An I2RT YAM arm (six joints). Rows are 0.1 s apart.
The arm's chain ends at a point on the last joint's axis. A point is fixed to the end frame.
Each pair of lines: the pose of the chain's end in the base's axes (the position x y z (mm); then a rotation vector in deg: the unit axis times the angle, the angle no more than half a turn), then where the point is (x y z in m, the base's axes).
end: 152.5 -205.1 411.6 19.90 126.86 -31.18
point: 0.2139 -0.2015 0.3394
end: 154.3 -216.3 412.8 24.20 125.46 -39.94
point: 0.2143 -0.2253 0.3399
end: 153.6 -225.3 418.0 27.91 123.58 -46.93
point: 0.2119 -0.2445 0.3457
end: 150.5 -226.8 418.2 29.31 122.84 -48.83
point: 0.2083 -0.2489 0.3464
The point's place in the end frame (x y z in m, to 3 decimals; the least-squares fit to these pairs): 0.017 0.048 0.080
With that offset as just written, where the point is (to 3 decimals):
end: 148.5 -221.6 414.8 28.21 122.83 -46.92
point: 0.208 -0.241 0.343
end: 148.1 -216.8 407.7 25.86 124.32 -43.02
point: 0.208 -0.230 0.335
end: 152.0 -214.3 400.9 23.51 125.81 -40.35
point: 0.211 -0.223 0.328
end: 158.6 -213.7 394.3 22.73 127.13 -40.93
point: 0.216 -0.223 0.319
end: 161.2 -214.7 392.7 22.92 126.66 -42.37
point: 0.219 -0.226 0.318
